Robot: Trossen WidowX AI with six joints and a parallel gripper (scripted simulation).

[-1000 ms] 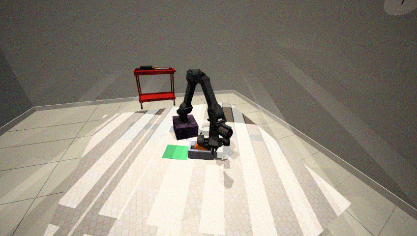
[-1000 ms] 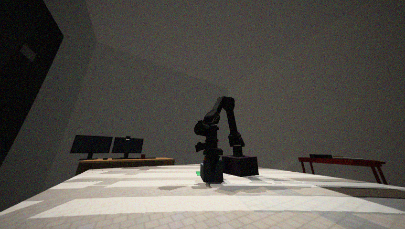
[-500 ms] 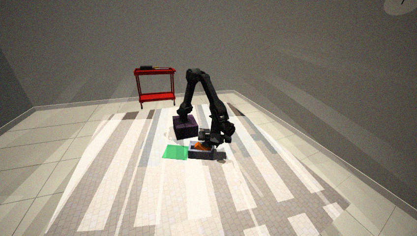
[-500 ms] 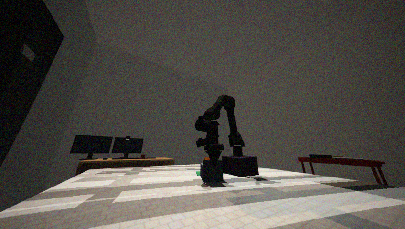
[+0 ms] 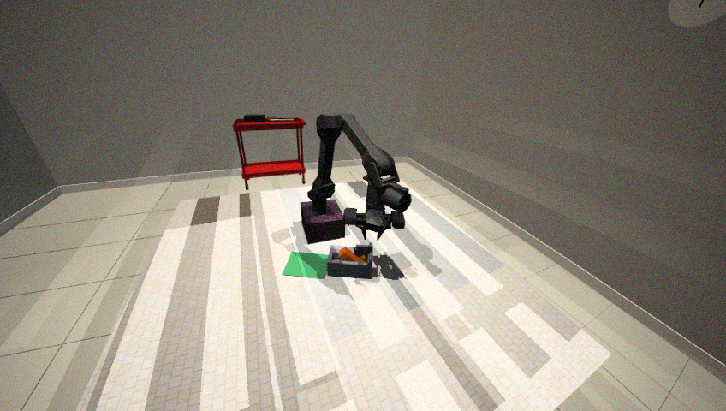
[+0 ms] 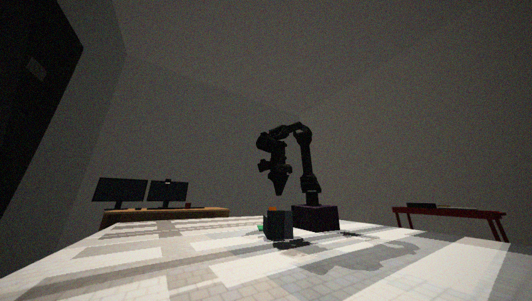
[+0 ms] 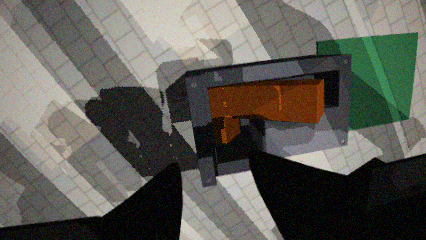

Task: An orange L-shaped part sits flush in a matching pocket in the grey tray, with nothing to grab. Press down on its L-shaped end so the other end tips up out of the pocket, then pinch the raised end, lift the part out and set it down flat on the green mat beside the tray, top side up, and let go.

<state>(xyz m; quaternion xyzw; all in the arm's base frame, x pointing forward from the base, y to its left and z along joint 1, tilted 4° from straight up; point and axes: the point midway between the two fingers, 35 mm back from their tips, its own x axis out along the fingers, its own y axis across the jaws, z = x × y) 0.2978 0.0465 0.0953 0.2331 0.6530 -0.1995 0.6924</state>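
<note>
Right now my gripper tip is 100 mm above the orange L-shaped part, 30 mm to the left of it and 30 mm past it. From my gripper tip the other things lie so: green mat (180 mm to the right, 160 mm below, 130 mm behind).
</note>
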